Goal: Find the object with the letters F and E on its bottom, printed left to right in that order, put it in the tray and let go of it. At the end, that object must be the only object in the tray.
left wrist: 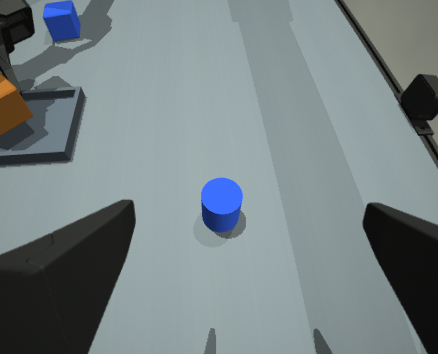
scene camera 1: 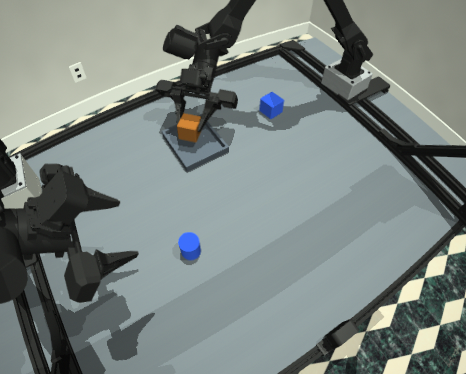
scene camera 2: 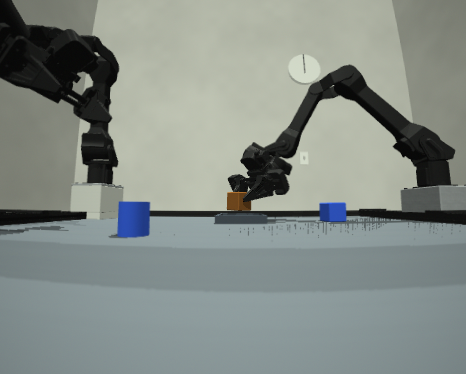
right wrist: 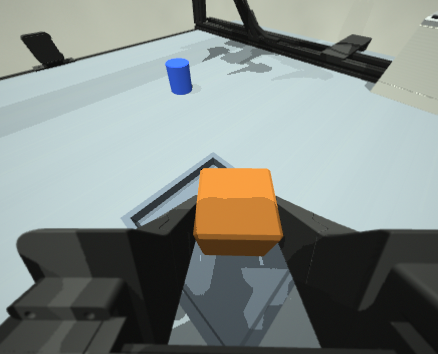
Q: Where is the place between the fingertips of my left gripper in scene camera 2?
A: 88,107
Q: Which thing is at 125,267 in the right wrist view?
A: My right gripper.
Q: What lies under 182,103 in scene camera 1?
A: My right gripper.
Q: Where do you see a grey tray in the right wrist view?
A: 226,297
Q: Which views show my left gripper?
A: The left wrist view, scene camera 1 and scene camera 2 only.
